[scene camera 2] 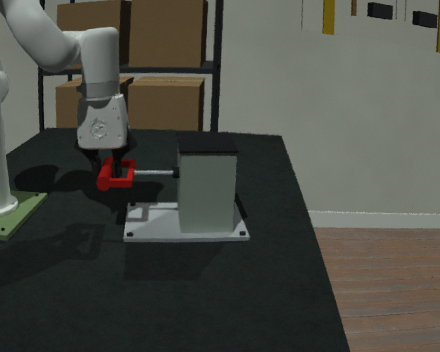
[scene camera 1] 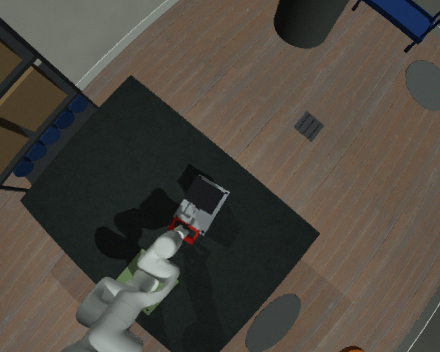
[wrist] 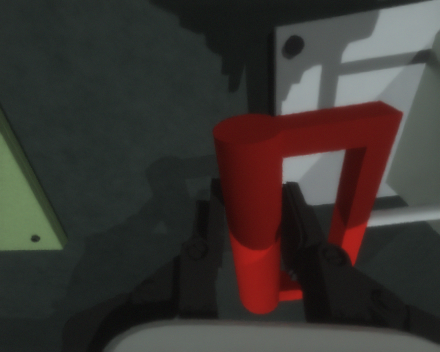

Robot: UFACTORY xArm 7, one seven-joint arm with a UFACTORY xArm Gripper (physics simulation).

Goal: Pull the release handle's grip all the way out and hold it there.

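Note:
The release handle's red grip (scene camera 1: 192, 239) (scene camera 2: 104, 176) (wrist: 252, 185) is a thick round bar on a rectangular frame. A thin metal rod (scene camera 2: 155, 172) (wrist: 405, 215) runs from the frame to the pale housing (scene camera 2: 207, 192), and a long stretch of it shows outside. The housing has a black top (scene camera 1: 206, 195) and stands on a light base plate (scene camera 2: 155, 231) (wrist: 350, 55). My gripper (wrist: 250, 199) points down and is shut on the round bar, one finger on its outer side and one inside the frame. In scene camera 1 the arm hides the fingers.
The dark mat (scene camera 1: 260, 225) (scene camera 2: 280, 290) lies under the base plate. The arm's green mounting plate (scene camera 1: 167, 290) (scene camera 2: 25, 212) (wrist: 25, 200) is on the near side of the grip. A shelf rack (scene camera 2: 217, 65) with cardboard boxes (scene camera 2: 167, 102) stands behind.

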